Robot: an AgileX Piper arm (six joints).
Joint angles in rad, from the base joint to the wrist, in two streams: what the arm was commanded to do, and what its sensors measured. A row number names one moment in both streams.
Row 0, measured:
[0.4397 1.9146 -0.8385 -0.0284 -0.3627 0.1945]
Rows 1 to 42, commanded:
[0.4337 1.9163 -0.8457 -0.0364 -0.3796 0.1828]
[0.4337 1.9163 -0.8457 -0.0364 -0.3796 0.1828]
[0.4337 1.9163 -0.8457 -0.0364 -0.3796 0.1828]
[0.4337 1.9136 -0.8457 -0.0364 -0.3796 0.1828]
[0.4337 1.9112 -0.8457 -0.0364 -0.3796 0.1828]
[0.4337 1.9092 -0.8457 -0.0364 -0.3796 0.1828]
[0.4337 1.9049 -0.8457 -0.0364 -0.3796 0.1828]
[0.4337 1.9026 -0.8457 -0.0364 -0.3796 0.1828]
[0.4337 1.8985 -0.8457 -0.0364 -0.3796 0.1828]
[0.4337 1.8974 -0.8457 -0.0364 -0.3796 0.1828]
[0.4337 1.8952 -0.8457 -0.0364 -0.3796 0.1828]
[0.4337 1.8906 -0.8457 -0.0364 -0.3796 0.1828]
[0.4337 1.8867 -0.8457 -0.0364 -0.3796 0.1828]
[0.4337 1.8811 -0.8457 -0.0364 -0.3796 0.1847]
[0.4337 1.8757 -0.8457 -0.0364 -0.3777 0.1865]
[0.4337 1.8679 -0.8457 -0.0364 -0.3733 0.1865]
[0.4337 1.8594 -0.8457 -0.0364 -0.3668 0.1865]
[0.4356 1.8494 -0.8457 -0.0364 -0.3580 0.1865]
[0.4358 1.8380 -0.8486 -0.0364 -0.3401 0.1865]
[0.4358 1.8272 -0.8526 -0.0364 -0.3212 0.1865]
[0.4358 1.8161 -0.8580 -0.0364 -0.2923 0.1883]
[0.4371 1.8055 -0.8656 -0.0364 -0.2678 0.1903]
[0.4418 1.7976 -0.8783 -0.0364 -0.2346 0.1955]
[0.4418 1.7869 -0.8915 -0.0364 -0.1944 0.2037]
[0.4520 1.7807 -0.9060 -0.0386 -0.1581 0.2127]
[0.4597 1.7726 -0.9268 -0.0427 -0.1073 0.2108]
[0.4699 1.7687 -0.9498 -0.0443 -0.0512 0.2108]
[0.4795 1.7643 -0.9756 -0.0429 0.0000 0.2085]
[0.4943 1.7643 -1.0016 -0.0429 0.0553 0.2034]
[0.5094 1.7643 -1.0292 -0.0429 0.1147 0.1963]
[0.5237 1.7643 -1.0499 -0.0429 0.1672 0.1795]
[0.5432 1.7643 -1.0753 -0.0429 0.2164 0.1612]
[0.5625 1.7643 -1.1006 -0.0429 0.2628 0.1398]
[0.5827 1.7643 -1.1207 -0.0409 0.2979 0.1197]
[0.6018 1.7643 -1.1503 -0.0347 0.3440 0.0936]
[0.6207 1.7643 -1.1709 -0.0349 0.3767 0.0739]
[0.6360 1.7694 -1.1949 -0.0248 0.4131 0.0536]
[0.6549 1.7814 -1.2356 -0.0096 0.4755 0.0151]
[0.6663 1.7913 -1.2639 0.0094 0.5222 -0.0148]
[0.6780 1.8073 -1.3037 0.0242 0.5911 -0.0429]
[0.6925 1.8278 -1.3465 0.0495 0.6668 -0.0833]
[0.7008 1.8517 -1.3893 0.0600 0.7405 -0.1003]
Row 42, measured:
[0.6643 1.7934 -1.2694 0.0068 0.5055 0.0000]
